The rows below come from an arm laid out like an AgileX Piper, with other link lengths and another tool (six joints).
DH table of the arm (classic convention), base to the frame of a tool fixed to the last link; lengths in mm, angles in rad. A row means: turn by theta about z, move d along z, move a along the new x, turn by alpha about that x. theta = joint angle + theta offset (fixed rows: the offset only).
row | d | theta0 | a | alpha
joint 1 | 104.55 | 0 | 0 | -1.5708
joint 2 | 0 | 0.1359 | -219.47 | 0
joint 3 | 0 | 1.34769 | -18.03 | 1.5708
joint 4 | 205.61 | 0 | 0 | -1.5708
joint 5 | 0 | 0 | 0 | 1.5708
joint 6 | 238.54 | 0.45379 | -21.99 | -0.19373
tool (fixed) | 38.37 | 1.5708 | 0 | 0
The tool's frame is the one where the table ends.
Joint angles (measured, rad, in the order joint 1, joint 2, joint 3, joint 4, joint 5, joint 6), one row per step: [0.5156, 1.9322, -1.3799, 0.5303, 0.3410, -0.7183]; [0.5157, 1.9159, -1.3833, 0.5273, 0.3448, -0.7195]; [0.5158, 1.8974, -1.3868, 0.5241, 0.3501, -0.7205]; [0.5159, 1.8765, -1.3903, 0.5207, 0.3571, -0.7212]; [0.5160, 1.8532, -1.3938, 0.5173, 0.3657, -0.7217]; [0.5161, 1.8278, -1.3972, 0.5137, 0.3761, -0.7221]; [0.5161, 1.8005, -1.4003, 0.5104, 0.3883, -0.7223]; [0.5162, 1.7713, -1.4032, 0.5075, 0.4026, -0.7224]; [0.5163, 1.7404, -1.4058, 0.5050, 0.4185, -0.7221]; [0.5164, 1.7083, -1.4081, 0.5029, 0.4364, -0.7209]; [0.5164, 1.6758, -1.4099, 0.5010, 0.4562, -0.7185]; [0.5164, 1.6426, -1.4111, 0.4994, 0.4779, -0.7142]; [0.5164, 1.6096, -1.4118, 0.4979, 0.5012, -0.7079]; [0.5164, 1.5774, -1.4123, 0.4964, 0.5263, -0.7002]
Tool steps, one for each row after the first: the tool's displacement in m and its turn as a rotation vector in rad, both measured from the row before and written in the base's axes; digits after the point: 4 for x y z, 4 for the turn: [0.0006, 0.0008, 0.0089, 0.0058, -0.0158, 0.0040]; [0.0002, 0.0008, 0.0098, 0.0065, -0.0165, 0.0045]; [-0.0002, 0.0008, 0.0107, 0.0072, -0.0172, 0.0051]; [-0.0007, 0.0007, 0.0116, 0.0079, -0.0178, 0.0056]; [-0.0013, 0.0006, 0.0123, 0.0081, -0.0182, 0.0064]; [-0.0020, 0.0004, 0.0127, 0.0086, -0.0179, 0.0068]; [-0.0028, 0.0004, 0.0132, 0.0090, -0.0175, 0.0077]; [-0.0035, 0.0002, 0.0135, 0.0095, -0.0171, 0.0080]; [-0.0043, 0.0000, 0.0134, 0.0099, -0.0156, 0.0083]; [-0.0050, -0.0003, 0.0129, 0.0098, -0.0133, 0.0084]; [-0.0058, -0.0005, 0.0124, 0.0103, -0.0108, 0.0082]; [-0.0064, -0.0007, 0.0115, 0.0103, -0.0078, 0.0080]; [-0.0069, -0.0008, 0.0104, 0.0096, -0.0047, 0.0081]
